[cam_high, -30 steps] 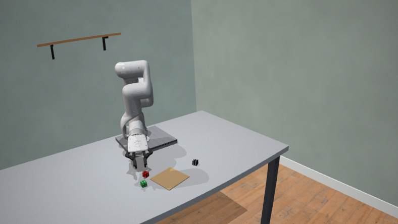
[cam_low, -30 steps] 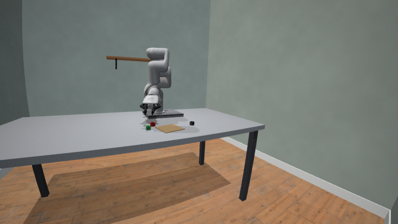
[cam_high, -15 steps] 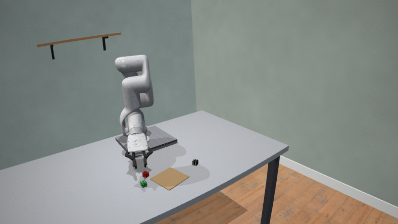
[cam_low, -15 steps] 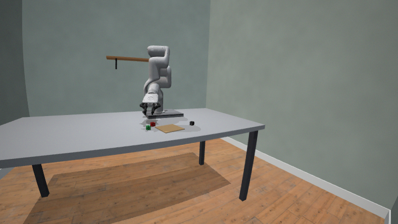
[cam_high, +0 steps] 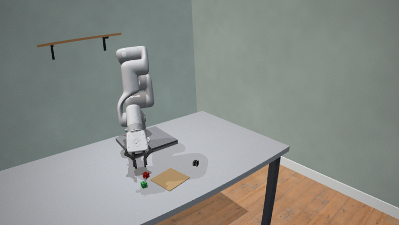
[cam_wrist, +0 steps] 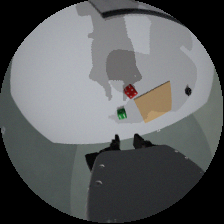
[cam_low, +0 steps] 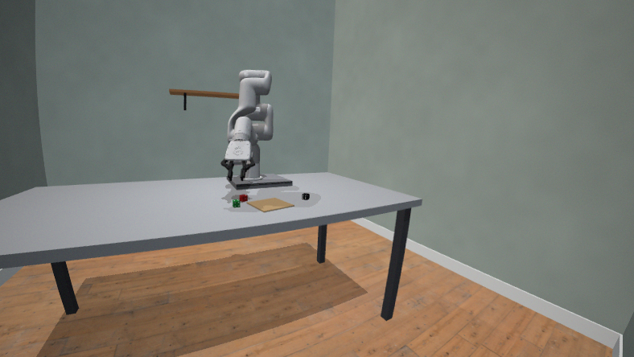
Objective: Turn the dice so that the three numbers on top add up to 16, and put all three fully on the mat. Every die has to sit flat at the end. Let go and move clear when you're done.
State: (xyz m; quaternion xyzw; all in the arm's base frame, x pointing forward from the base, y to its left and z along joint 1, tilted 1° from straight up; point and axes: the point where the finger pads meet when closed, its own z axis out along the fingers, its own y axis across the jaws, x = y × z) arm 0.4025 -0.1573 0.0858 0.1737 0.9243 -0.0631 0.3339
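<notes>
Now: hand 20 mm short of the green die, 10 mm to the left of it and 110 mm above it. The rest, counted from my hand: black die 10 mm ahead, 300 mm to the left, 110 mm below; tan mat 40 mm ahead, 130 mm to the left, 120 mm below; red die 50 mm behind, 40 mm to the left, 110 mm below.
</notes>
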